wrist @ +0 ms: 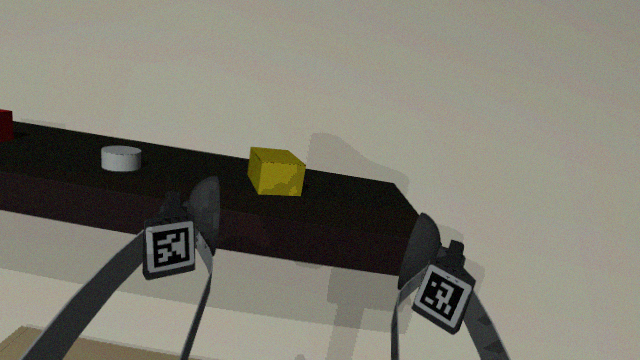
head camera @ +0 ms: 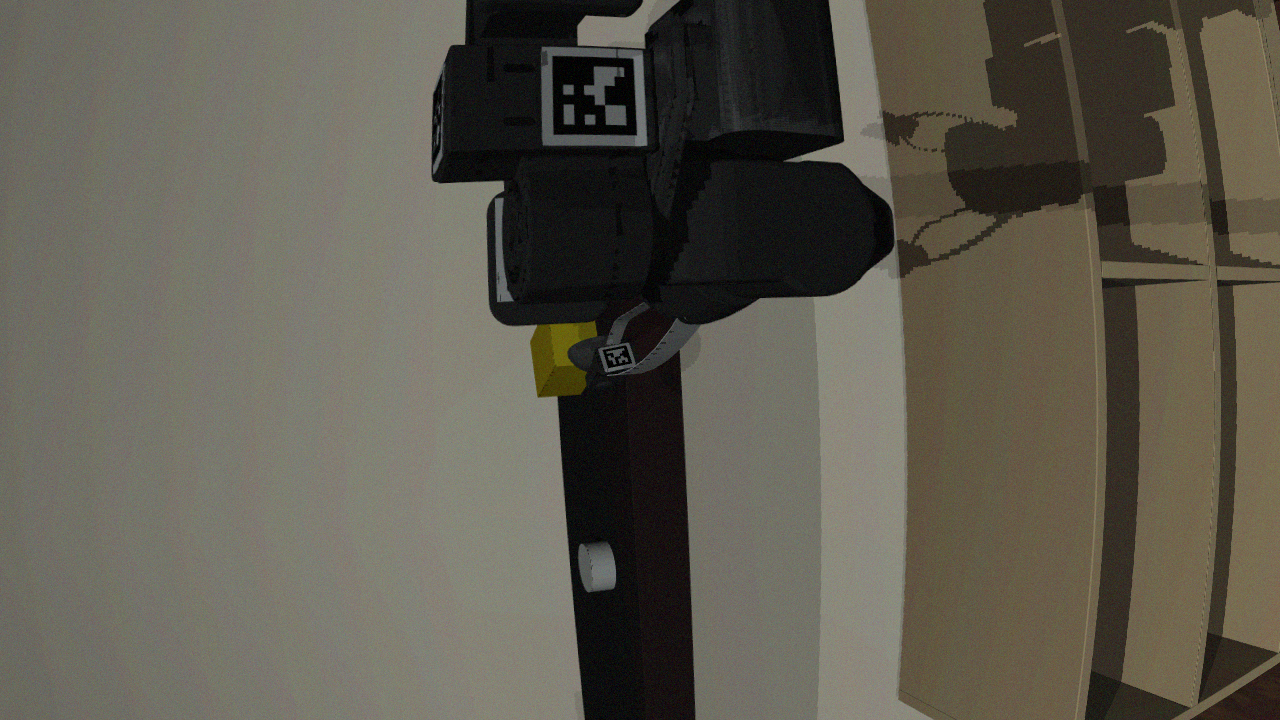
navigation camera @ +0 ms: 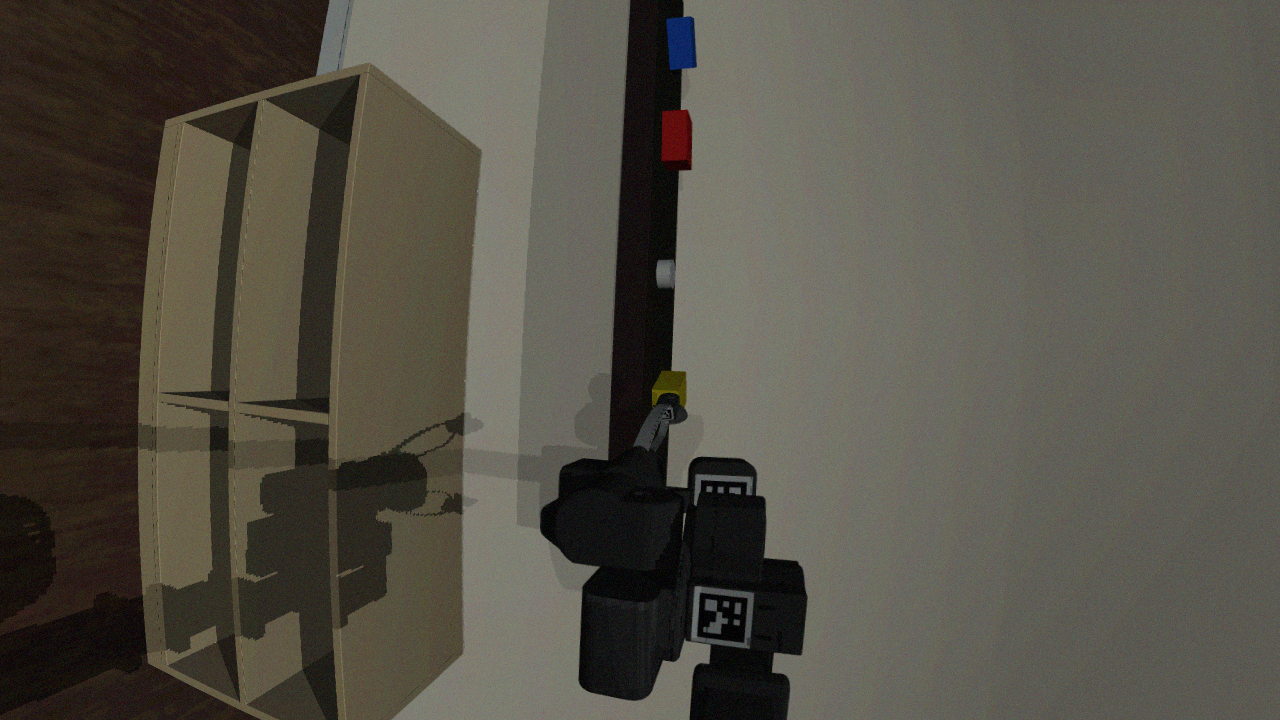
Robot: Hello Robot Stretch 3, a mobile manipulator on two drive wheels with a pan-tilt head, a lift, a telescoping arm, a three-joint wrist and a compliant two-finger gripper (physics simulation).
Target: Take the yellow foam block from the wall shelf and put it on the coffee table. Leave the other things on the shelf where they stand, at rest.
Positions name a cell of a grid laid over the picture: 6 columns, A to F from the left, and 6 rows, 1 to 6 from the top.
Labels:
My gripper shows in the wrist view (C4), in the head camera view (C3) and in the navigation camera view (D4). A yellow foam block shows in the wrist view (C3), in the head camera view (C4) and in the navigation camera view (D4).

